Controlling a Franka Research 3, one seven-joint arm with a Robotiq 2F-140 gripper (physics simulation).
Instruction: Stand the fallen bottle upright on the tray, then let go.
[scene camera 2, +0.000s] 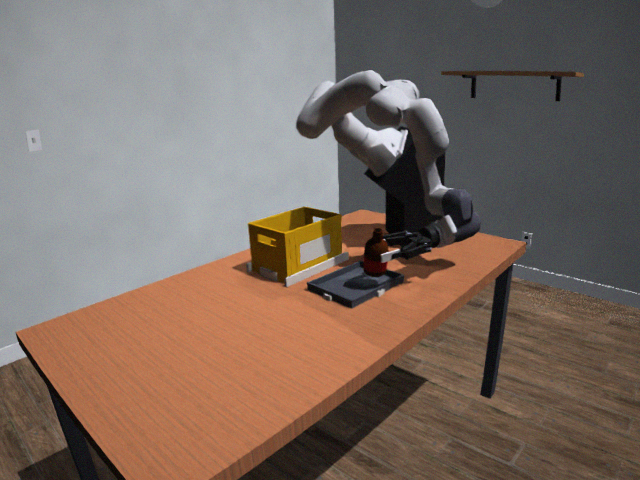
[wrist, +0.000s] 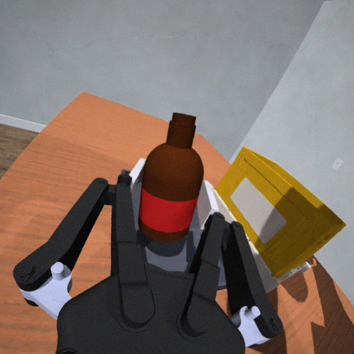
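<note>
The brown bottle with a red label (scene camera 2: 375, 264) (wrist: 172, 215) stands about upright over the back right part of the dark tray (scene camera 2: 336, 284) (wrist: 162, 262), neck up. Its base is at the tray's floor or very close above it; I cannot tell whether they touch. Its shadow falls on the tray beside the base. My gripper (scene camera 2: 381, 251) (wrist: 171, 178) is shut on the bottle, with one pale finger pad on each side of its body. It reaches in low and nearly level from the right in the scene view. The far pad is hidden there behind the bottle.
A yellow crate (scene camera 2: 266, 255) (wrist: 300, 220) with a pale side panel stands beside the tray, left of it in the scene view. A low white strip (scene camera 2: 317, 269) runs along its base, between crate and tray. The wooden table (scene camera 2: 206, 351) has its near edge in front of the tray.
</note>
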